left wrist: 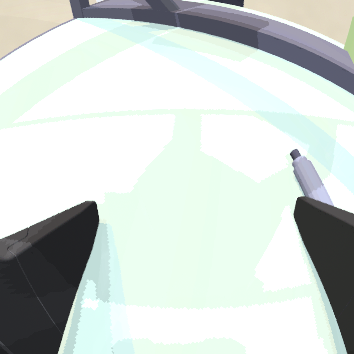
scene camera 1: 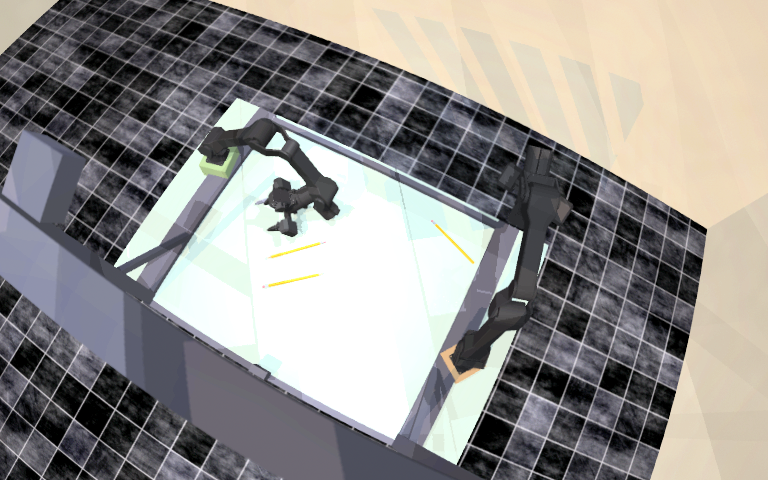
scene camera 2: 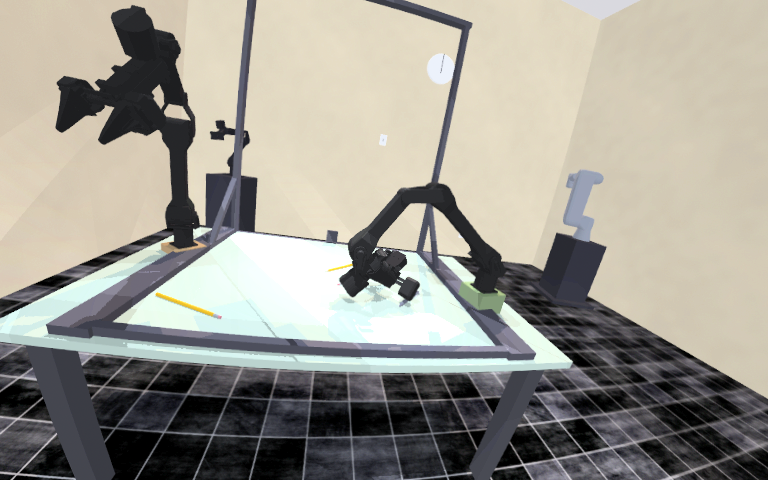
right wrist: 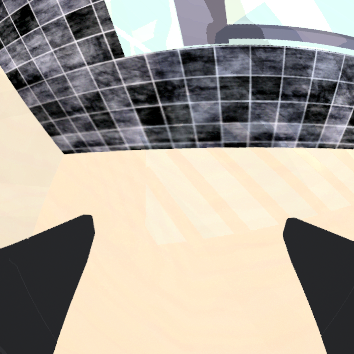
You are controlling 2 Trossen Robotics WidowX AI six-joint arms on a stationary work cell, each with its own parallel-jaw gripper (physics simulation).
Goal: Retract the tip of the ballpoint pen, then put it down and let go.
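Frame: origin at the left arm's base, x left, y back, z up, level; metres.
Seen in the pictures: left gripper, fingertip midpoint: (left wrist: 200, 210) (scene camera 1: 265, 217) (scene camera 2: 400, 287); right gripper, fingertip midpoint: (scene camera 2: 79, 136) (right wrist: 192, 228); left arm's base at its link origin: (scene camera 1: 217, 155) (scene camera 2: 483, 288); right arm's base at its link origin: (scene camera 1: 463, 360) (scene camera 2: 183, 244).
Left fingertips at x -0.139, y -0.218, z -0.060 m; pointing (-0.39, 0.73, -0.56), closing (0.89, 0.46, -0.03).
Observation:
Pixels of each thing's top centre, then the offset from my left fingertips to it. "*": a spot on its surface instead.
- pen at a spot on its surface: (left wrist: 313, 179) * dx +0.044, dy +0.033, dz +0.007 m
- third pencil at its top centre: (scene camera 2: 187, 303) (scene camera 1: 452, 241) dx +0.084, dy -0.582, dz +0.003 m
The ballpoint pen is pale lavender with a dark end. In the left wrist view the pen (left wrist: 313, 179) lies on the table, partly hidden behind the right-hand fingertip; in scene camera 1 a small part of the pen (scene camera 1: 260, 201) shows beside a finger. My left gripper (scene camera 1: 267, 216) (scene camera 2: 380, 295) (left wrist: 200, 210) is open and empty, low over the table, with the pen outside the gap between its fingers. Whether the pen's tip is out cannot be told. My right gripper (scene camera 2: 81, 135) (right wrist: 192, 228) is open and empty, raised high beyond the table's edge.
Two yellow pencils (scene camera 1: 297, 249) (scene camera 1: 291, 280) lie below the left gripper in scene camera 1. A third pencil (scene camera 1: 453, 242) (scene camera 2: 188, 306) lies toward the right arm. A grey frame (scene camera 1: 192, 233) (scene camera 2: 305, 344) runs around the table.

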